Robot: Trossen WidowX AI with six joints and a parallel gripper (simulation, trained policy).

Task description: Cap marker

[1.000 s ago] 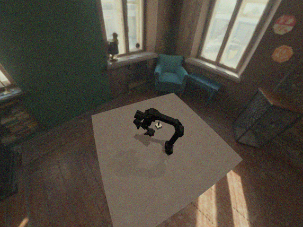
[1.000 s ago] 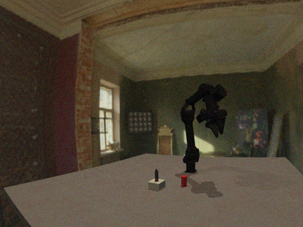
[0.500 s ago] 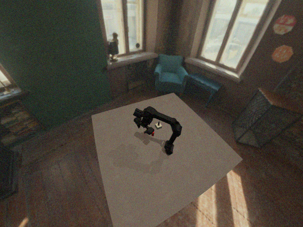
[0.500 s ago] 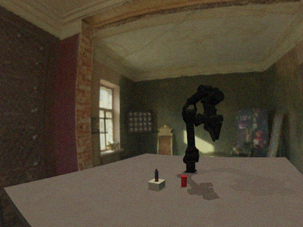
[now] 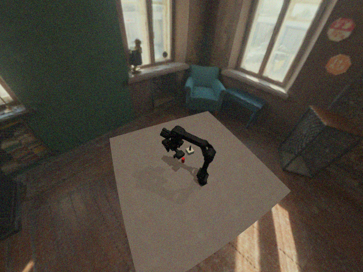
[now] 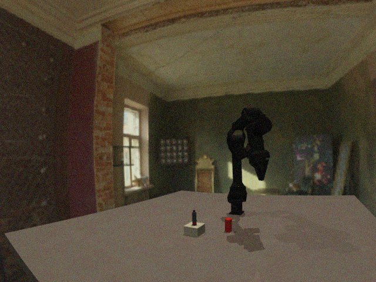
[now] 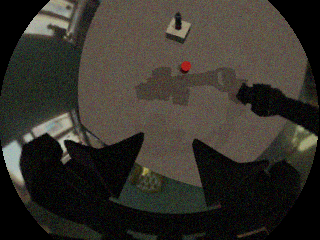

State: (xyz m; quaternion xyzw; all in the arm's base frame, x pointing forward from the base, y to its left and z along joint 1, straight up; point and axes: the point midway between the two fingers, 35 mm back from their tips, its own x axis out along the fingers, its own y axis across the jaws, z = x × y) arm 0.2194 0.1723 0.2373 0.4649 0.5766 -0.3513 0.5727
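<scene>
The red cap lies 20 mm ahead of my gripper tip, 120 mm to the right of it and 180 mm below it. The rest, counted from my gripper tip: holder block: 100 mm ahead, 240 mm to the right, 190 mm below.
</scene>
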